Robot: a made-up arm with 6 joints.
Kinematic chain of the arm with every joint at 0, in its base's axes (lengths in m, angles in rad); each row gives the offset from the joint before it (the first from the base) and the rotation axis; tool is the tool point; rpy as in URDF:
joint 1: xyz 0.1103 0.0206 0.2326 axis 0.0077 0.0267 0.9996
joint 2: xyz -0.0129 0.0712 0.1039 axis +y
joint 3: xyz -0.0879 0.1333 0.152 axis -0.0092 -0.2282 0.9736
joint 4: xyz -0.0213 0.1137 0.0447 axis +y
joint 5: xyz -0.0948 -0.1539 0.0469 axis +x
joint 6: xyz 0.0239 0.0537 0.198 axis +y
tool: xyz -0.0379 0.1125 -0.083 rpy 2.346 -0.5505 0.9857
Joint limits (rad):
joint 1: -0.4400..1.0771
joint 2: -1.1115..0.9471
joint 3: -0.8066..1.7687
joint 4: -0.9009..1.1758
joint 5: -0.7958..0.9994
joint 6: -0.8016..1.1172
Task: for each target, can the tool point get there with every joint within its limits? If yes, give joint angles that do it. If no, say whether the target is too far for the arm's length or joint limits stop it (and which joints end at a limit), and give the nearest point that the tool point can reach.
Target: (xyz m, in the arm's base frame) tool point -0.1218 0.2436 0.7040
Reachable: yes | joints 0.0212 0.0838 1.3887 0.7707 0.0736 -0.3224
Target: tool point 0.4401 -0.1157 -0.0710
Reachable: no: joint limits stop it (at a limit: joint 1, joint 2, joint 3, joint 4, joint 6) | nearest point 0.0932 -0.1681 0.1765 | short by 0.429 m
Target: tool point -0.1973 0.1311 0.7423
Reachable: yes | joints 0.5540 -0.2614 -0.1274 0.4340 0.4891 -0.1617
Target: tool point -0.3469 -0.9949 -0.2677
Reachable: no: too far | nearest point -0.2246 -0.3838 0.1424 | short by 0.746 m
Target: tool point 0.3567 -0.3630 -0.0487
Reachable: no: joint limits stop it (at a limit: joint 1, joint 2, joint 4, joint 6) | nearest point 0.0814 -0.2758 0.1795 | short by 0.368 m
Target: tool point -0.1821 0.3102 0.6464
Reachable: yes | joints -0.1303 -0.7599 0.2304 0.9144 0.6276 0.1061
